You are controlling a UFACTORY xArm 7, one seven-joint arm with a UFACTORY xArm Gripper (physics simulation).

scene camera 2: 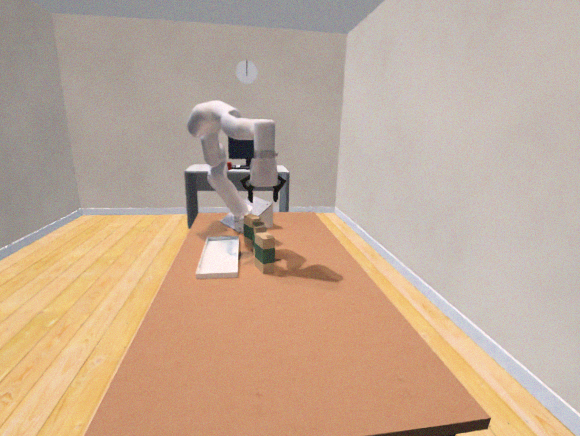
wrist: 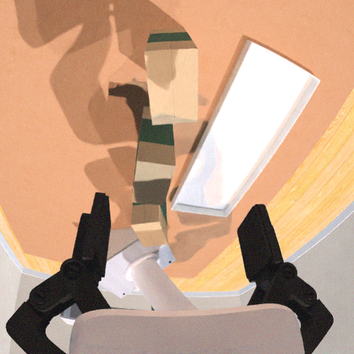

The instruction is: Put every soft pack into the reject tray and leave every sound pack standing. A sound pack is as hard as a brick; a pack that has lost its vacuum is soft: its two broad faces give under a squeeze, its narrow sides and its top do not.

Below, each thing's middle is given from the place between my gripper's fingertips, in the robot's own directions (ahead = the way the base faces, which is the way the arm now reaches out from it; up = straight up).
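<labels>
White reject tray (scene camera 2: 219, 259): 26 cm below my hand, 18 cm to the right of it, 10 cm behind it.
</labels>
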